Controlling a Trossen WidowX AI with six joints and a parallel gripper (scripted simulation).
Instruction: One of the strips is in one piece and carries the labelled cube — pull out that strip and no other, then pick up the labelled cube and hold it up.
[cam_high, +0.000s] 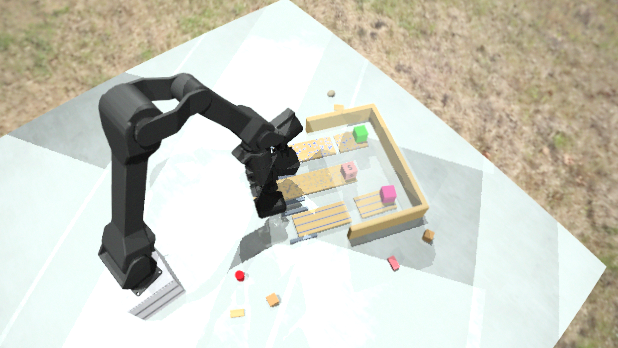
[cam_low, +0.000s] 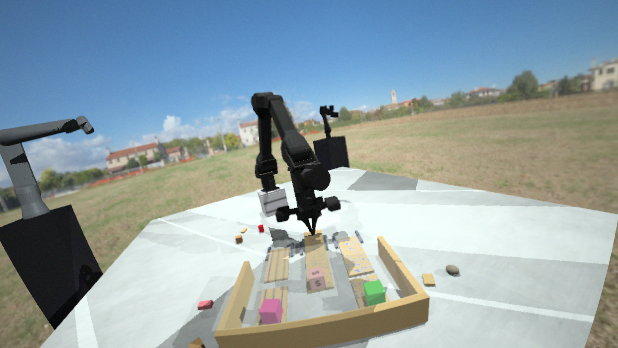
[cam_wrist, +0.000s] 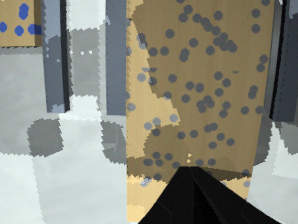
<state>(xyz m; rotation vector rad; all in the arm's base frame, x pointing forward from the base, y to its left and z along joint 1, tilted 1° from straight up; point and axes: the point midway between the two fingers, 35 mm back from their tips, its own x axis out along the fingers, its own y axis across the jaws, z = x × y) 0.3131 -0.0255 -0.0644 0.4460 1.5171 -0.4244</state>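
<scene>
My gripper tip is now 170 mm short of the pink labelled cube, 120 mm to the left of it and 20 mm below it. From my gripper tip the other things lie so: red cylinder (180 mm behind, 100 mm to the right, 10 mm above); pink block (330 mm to the right, 50 mm ahead); pebble (360 mm ahead, 70 mm to the left).
</scene>
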